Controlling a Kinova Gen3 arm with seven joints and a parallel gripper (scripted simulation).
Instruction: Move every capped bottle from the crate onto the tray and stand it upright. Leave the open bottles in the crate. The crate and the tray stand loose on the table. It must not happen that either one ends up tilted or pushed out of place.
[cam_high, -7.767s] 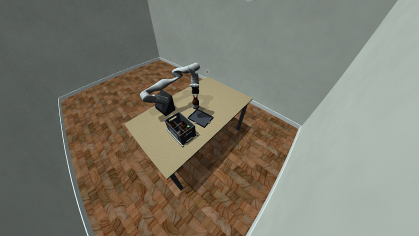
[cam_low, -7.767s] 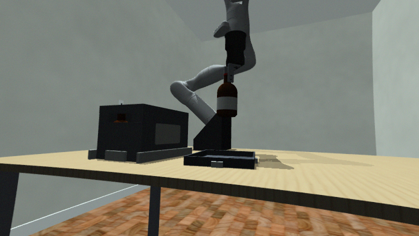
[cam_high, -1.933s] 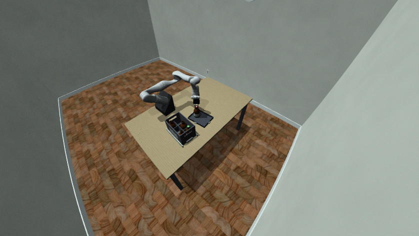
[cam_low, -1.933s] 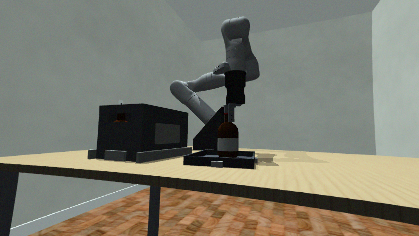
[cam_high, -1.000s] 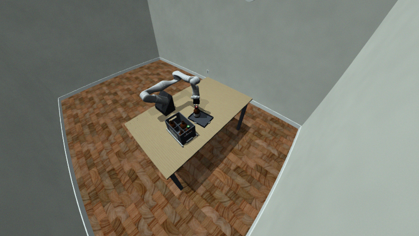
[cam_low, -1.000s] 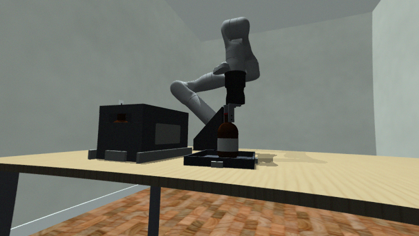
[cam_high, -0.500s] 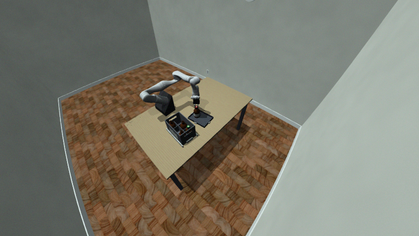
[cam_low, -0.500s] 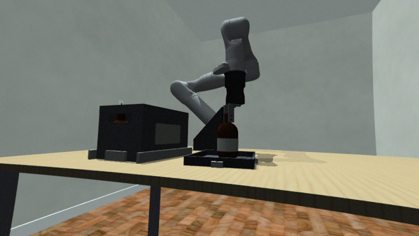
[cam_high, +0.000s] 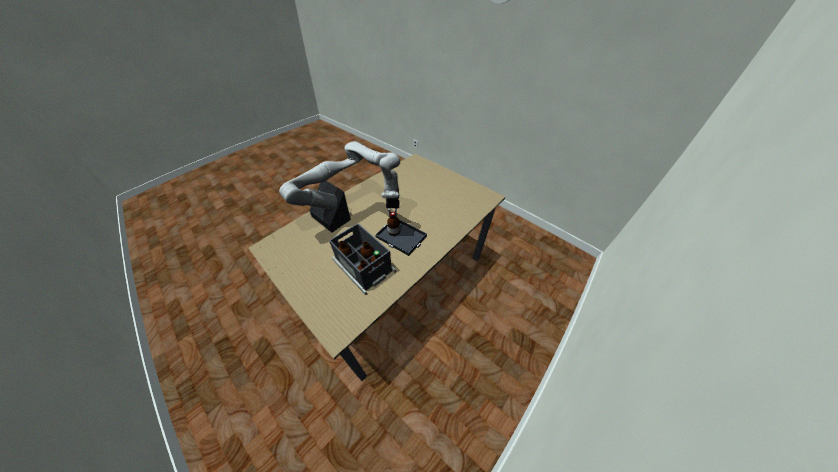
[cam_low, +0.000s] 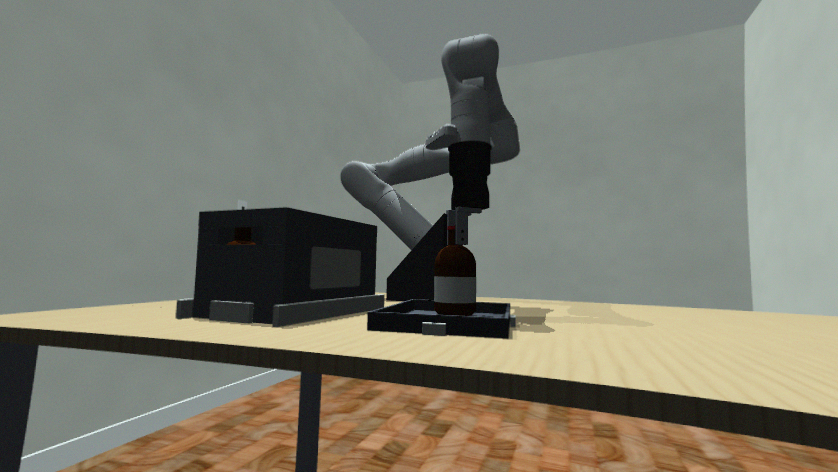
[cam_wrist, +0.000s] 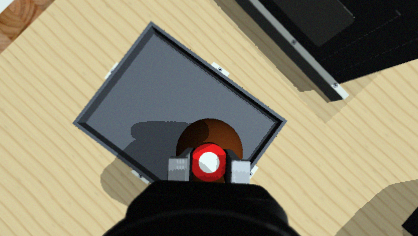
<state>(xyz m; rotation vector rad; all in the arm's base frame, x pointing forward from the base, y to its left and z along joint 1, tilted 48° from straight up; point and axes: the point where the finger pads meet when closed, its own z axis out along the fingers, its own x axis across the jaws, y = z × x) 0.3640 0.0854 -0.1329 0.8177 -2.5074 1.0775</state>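
My gripper is now 130 mm short of the green-capped bottle, 270 mm to the left of it and 60 mm above it. From my hand the other things lie so: black tray: 60 mm ahead, 130 mm below; then dark crate: 40 mm ahead, 300 mm to the right, 60 mm below.
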